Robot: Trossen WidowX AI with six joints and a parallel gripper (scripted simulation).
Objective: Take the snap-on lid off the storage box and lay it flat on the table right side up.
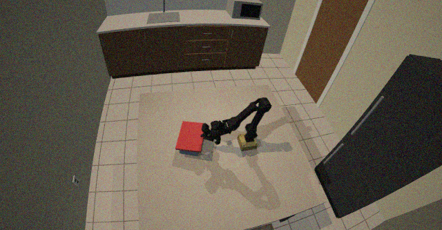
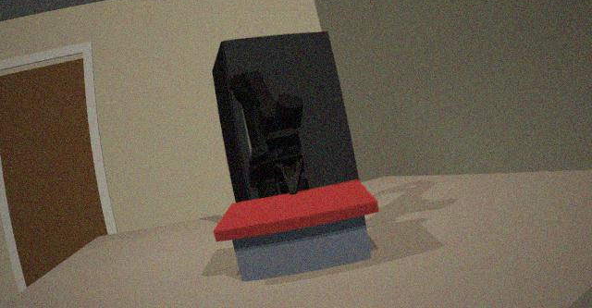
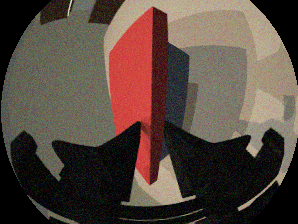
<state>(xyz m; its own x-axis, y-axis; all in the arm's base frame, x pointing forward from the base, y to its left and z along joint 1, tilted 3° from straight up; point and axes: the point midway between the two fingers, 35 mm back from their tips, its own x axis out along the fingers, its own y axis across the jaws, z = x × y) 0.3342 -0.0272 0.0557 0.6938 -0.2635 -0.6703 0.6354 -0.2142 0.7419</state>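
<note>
Right now my gripper tip is 70 mm short of the red lid and 20 mm to the left of it. From my gripper tip the other things lie so: grey-blue storage box (70 mm ahead, 20 mm to the right, 50 mm below).
</note>
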